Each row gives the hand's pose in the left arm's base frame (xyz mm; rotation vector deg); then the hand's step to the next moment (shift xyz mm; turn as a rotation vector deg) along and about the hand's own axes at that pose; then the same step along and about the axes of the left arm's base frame.
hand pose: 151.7 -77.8 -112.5 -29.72 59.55 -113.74
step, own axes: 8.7 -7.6 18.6 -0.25 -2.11 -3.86
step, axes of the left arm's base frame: 3.6 -13.6 16.8 -3.41 2.75 -0.49
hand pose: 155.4 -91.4 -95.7 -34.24 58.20 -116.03
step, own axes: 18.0 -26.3 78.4 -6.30 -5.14 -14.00
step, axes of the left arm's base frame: 31.8 -40.1 67.4 -8.10 13.38 -4.18
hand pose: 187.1 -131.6 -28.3 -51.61 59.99 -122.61
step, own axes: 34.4 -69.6 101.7 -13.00 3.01 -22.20
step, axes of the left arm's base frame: 43.8 -33.3 115.5 -8.76 17.63 -16.83
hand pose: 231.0 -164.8 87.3 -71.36 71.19 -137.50
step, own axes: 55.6 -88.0 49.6 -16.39 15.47 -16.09
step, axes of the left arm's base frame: 20.0 -0.1 113.6 -4.75 7.62 -26.20
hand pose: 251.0 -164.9 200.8 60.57 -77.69 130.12
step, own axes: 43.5 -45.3 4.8 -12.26 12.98 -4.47
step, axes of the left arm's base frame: -1.7 14.2 61.3 -1.02 -1.45 -18.32
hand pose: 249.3 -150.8 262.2 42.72 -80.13 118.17
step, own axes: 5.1 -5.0 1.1 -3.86 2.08 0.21
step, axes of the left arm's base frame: 0.0 1.2 7.1 1.31 -1.33 -3.97
